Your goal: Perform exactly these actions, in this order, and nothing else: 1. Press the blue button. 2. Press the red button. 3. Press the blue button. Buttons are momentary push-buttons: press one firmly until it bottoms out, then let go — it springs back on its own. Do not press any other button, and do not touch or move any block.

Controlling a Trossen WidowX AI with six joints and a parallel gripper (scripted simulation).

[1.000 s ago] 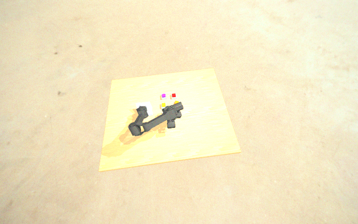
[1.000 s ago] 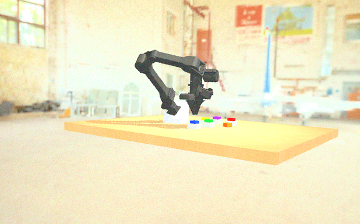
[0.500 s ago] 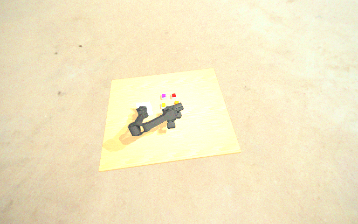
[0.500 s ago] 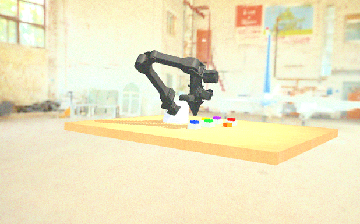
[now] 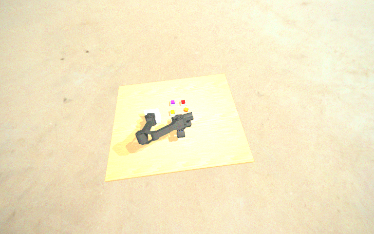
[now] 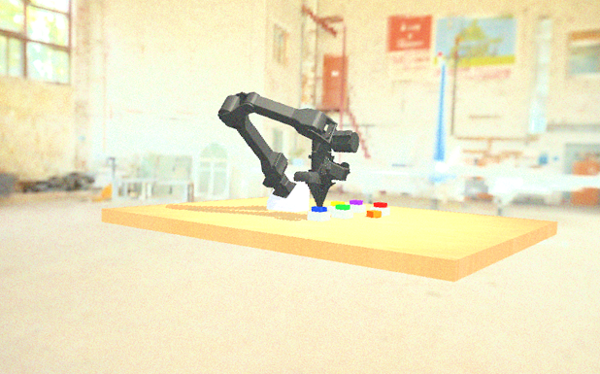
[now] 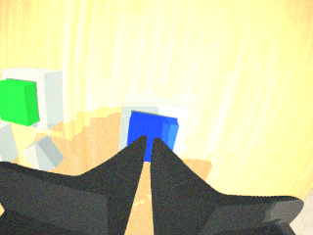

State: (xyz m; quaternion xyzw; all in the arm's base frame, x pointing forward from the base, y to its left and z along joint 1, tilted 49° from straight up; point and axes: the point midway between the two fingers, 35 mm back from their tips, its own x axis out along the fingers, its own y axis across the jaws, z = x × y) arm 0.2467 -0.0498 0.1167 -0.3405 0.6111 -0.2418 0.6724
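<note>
The blue button is 10 mm below my gripper tip. From my gripper tip the other things lie so: green button 110 mm to the left, 10 mm below; then red button 20 mm ahead, 280 mm to the left, 10 mm below; then yellow button 70 mm behind, 180 mm to the left, 10 mm below.
</note>
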